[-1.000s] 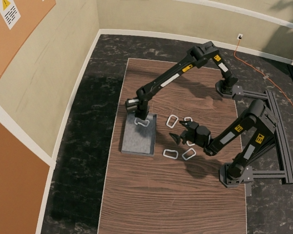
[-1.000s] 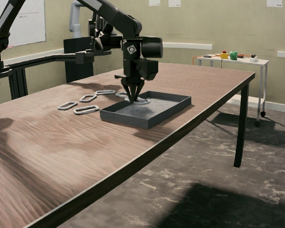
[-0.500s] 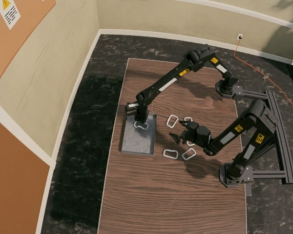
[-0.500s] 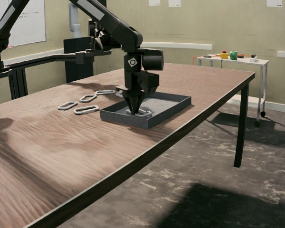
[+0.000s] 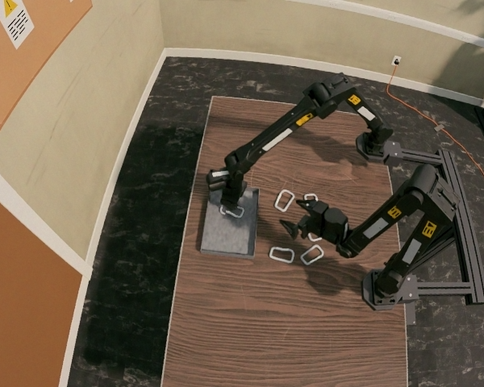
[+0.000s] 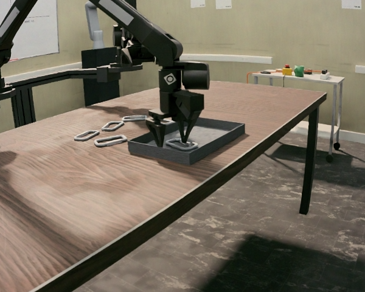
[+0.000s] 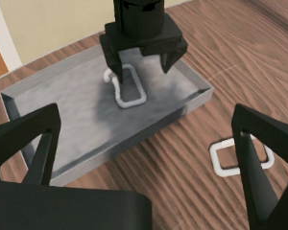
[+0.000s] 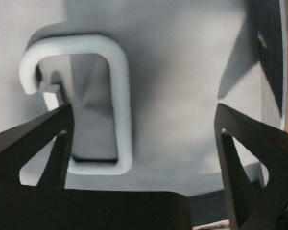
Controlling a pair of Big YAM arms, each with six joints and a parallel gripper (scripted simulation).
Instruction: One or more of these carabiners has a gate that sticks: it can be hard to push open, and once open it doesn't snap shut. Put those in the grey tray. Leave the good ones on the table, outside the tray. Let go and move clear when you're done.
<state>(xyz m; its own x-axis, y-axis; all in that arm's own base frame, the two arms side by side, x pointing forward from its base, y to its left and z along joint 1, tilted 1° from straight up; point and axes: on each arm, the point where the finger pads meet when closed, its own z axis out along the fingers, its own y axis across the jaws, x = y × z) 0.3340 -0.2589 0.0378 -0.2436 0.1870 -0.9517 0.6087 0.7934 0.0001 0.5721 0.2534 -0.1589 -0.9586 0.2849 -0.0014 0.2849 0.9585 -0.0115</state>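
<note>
The grey tray lies 8 cm to the left of my right hand and 1 cm below it.
</note>
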